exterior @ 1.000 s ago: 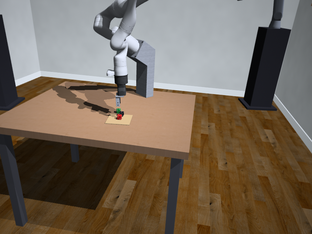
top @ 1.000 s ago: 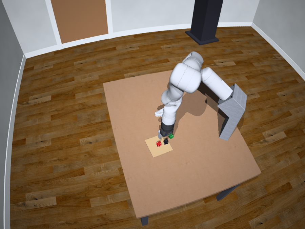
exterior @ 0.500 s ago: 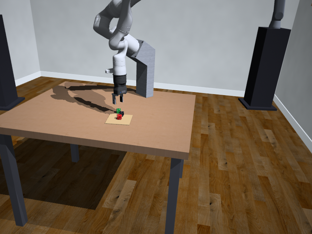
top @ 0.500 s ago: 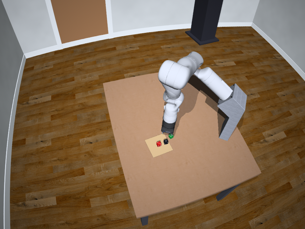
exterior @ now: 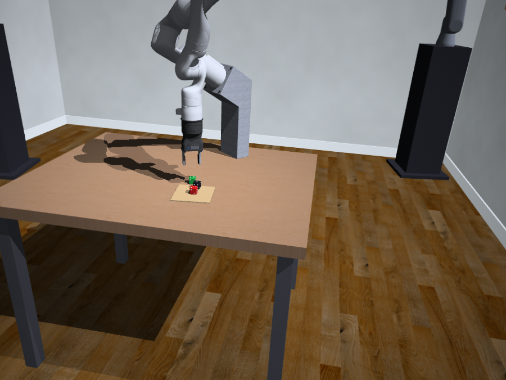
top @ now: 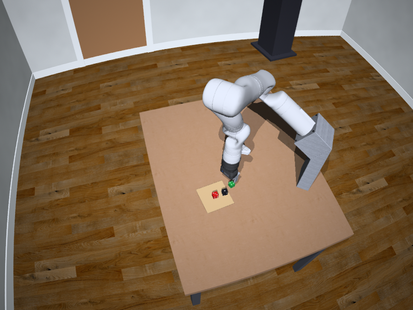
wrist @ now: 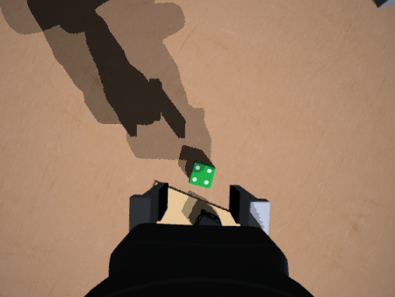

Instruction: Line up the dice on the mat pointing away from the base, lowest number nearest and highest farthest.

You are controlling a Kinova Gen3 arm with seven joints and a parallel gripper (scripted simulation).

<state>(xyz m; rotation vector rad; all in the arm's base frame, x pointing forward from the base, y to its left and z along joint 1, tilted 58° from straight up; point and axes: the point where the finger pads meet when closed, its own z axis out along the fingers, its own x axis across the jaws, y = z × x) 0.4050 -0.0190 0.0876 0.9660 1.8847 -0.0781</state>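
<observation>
My gripper is now 9 cm above the green die and 1 cm past it. Also, from my hand: tan mat: 10 cm below, 9 cm ahead, 2 cm to the left; then red die: 9 cm ahead, 8 cm below, 2 cm to the left; then black die: 8 cm below, 4 cm ahead, 2 cm to the left.
</observation>
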